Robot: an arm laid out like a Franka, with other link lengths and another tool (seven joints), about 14 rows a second.
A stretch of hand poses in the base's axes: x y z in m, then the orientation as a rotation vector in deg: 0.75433 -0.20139 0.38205 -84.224 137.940 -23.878; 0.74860 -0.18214 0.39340 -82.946 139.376 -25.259; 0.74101 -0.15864 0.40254 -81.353 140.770 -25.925; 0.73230 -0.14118 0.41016 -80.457 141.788 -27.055; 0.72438 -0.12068 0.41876 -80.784 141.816 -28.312; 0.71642 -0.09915 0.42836 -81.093 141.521 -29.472; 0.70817 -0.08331 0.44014 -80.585 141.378 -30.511; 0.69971 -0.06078 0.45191 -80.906 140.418 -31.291; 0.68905 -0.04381 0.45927 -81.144 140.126 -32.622; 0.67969 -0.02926 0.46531 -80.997 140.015 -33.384; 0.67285 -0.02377 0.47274 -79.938 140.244 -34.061; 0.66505 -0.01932 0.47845 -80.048 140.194 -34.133
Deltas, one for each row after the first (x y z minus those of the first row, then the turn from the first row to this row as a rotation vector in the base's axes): -0.00573 0.01925 0.01135 -0.884 0.114 -1.484; -0.01332 0.04275 0.02049 -1.199 0.238 -3.021; -0.02203 0.06021 0.02811 -1.941 0.323 -4.079; -0.02995 0.08071 0.03671 -2.873 0.220 -4.070; -0.03791 0.10224 0.04631 -3.644 -0.107 -3.916; -0.04616 0.11808 0.05809 -4.122 -0.676 -4.241; -0.05462 0.14061 0.06986 -4.467 -1.412 -3.739; -0.06528 0.15758 0.07722 -5.342 -1.787 -3.646; -0.07464 0.17213 0.08326 -5.771 -2.092 -3.767; -0.08148 0.17762 0.09069 -5.952 -2.556 -4.504; -0.08928 0.18207 0.09640 -6.021 -2.555 -4.433
